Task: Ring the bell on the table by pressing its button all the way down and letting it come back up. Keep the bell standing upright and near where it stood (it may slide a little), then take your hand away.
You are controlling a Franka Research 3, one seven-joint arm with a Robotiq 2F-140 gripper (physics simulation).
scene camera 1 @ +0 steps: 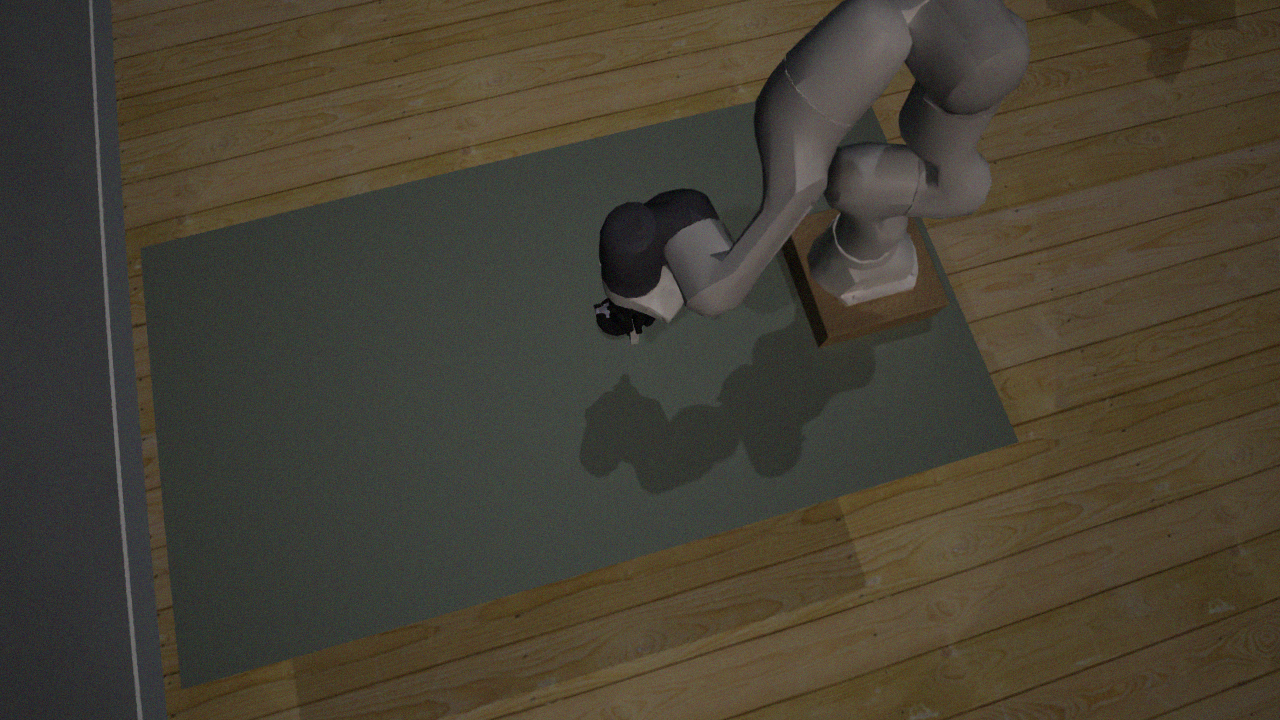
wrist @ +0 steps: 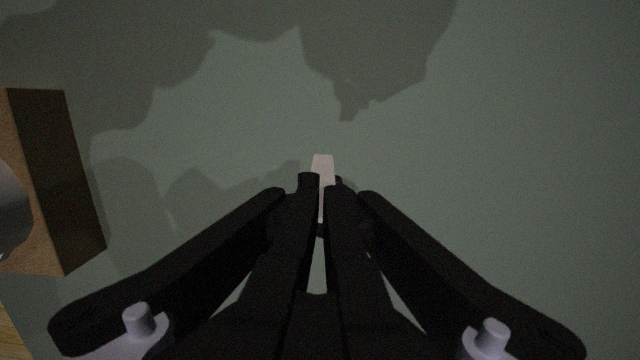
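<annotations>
Both scene camera 1 and the wrist view show my gripper. The spot on my gripper (scene camera 1: 633, 326) is the same spot as (wrist: 320, 198).
</annotations>
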